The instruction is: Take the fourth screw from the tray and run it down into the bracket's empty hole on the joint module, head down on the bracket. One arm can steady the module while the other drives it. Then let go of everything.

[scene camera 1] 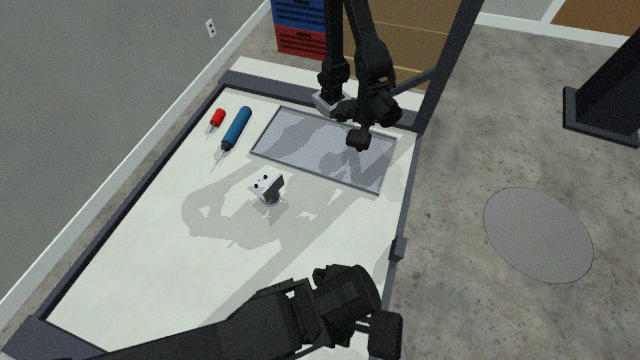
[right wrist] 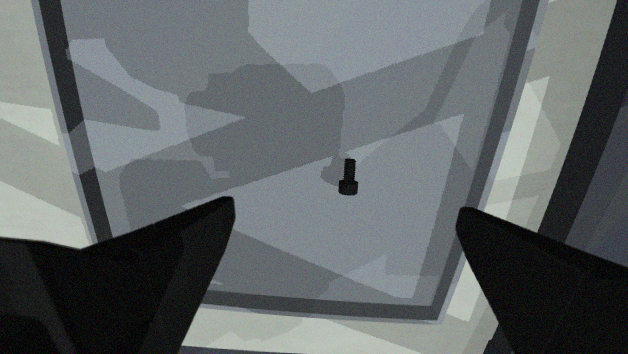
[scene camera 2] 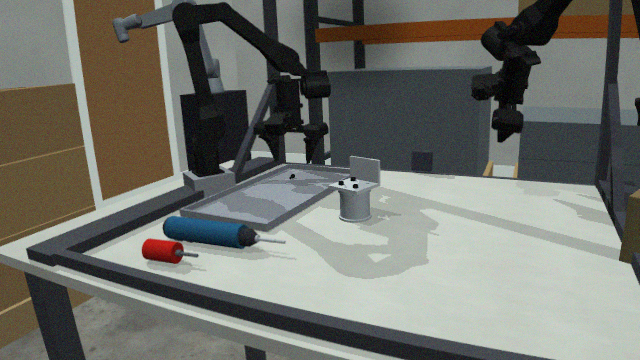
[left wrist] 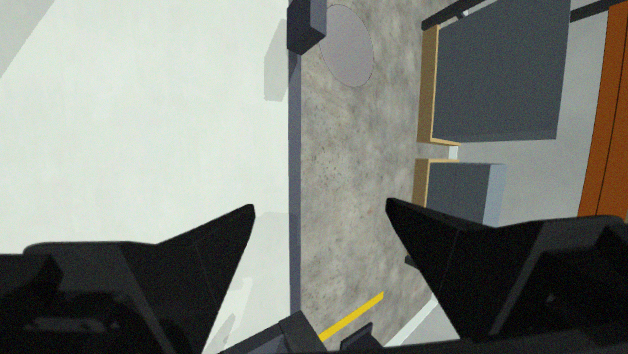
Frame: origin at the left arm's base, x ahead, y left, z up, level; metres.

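Seen in the pictures: left gripper, fingertip midpoint: (scene camera 1: 365, 324) (left wrist: 320, 207); right gripper, fingertip midpoint: (right wrist: 346, 212) (scene camera 2: 292, 162); right arm's base, link origin: (scene camera 1: 332, 96) (scene camera 2: 207, 172).
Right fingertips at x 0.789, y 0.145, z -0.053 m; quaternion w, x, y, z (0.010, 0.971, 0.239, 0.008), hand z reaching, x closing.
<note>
Offsets run from my right fingertips to a thing's middle. Level surfaces: height alone.
A black screw {0.004 m ahead, 0.001 m left, 0.039 m down} (scene camera 2: 292, 176) (right wrist: 349, 178) lies on its side in the grey tray (scene camera 2: 225, 221) (right wrist: 320, 304); in scene camera 1 it does not show. My right gripper (scene camera 2: 293, 159) (right wrist: 346, 212) is open and empty above the tray, with the screw ahead of and between its fingertips in the right wrist view. The joint module {0.315 m back, 0.062 m left, 0.016 m down} (scene camera 1: 270, 199) (scene camera 2: 354, 205) stands upright beside the tray. Its bracket {0.315 m back, 0.062 m left, 0.034 m up} (scene camera 1: 274, 185) (scene camera 2: 367, 170) lies on top with three black screw heads. My left gripper (left wrist: 320, 207) is open and empty, high over the table's edge, away from the module.
A blue screwdriver {0.269 m back, 0.318 m left, 0.028 m down} (scene camera 1: 237, 127) (scene camera 2: 205, 231) and a shorter red driver {0.280 m back, 0.408 m left, 0.031 m down} (scene camera 1: 218, 117) (scene camera 2: 162, 250) lie beside the tray on the white table {0.048 m down} (scene camera 1: 150, 250) (scene camera 2: 475, 290). A dark frame runs around the table. Upright frame posts stand behind the tray.
</note>
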